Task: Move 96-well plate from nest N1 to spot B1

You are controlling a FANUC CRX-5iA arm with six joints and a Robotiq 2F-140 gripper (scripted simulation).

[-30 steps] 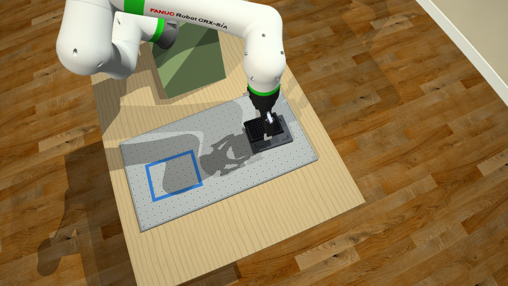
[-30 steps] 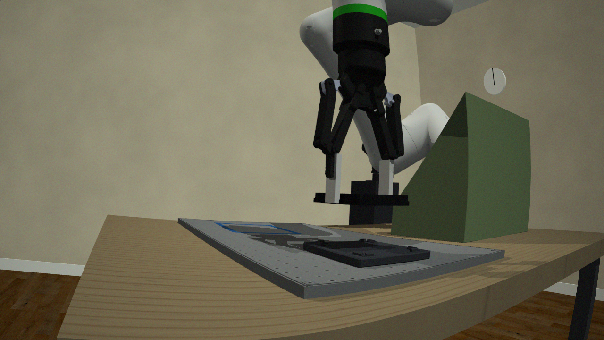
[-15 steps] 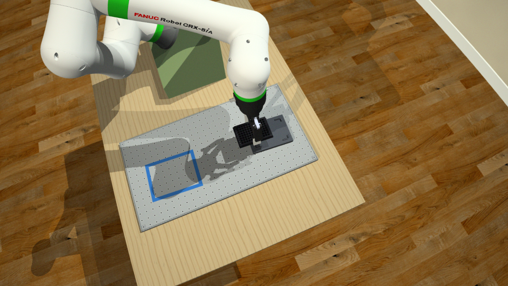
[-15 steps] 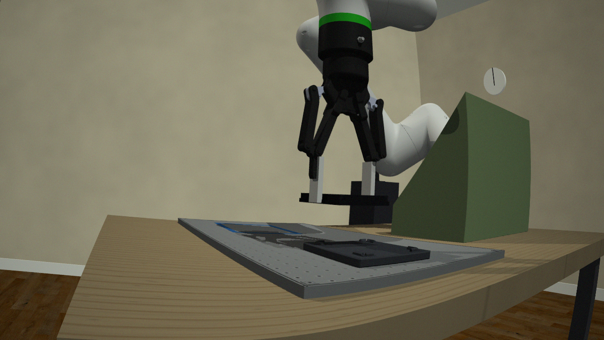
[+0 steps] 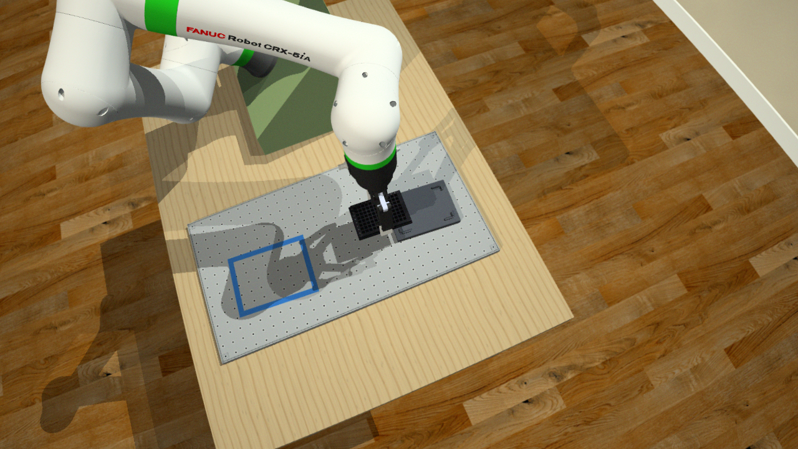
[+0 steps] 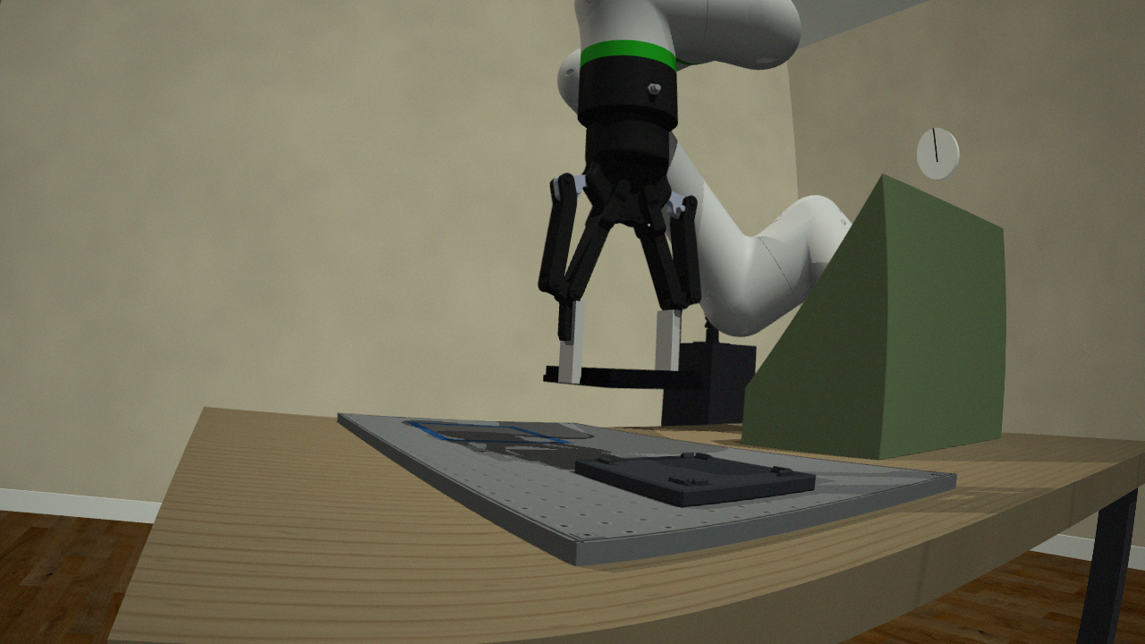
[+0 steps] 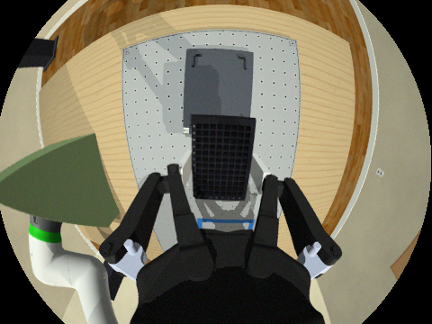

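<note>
My hand is 110 mm to the right of the plate nest N1, 90 mm above it and 10 mm short of it. Also, from my hand: 96-well plate 20 mm below.
</note>
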